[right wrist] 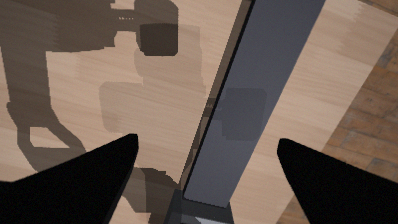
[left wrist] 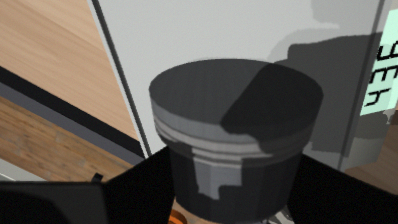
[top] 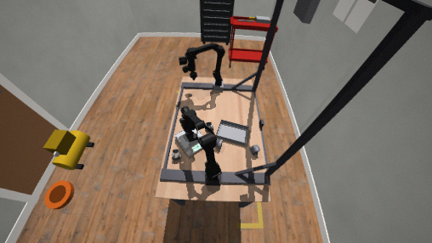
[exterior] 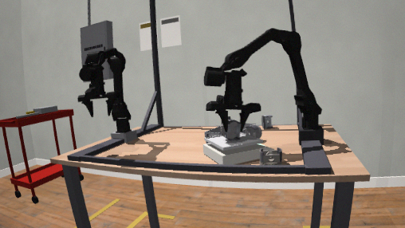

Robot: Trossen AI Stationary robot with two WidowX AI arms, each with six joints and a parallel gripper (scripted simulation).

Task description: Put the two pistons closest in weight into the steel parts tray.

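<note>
The scale plate lies 10 mm behind my left hand, 10 mm to the right of it and 80 mm below it. From my left hand the other things lie so: steel parts tray: 340 mm behind, 90 mm to the right, 120 mm below; then white scale: 10 mm behind, 90 mm below.
</note>
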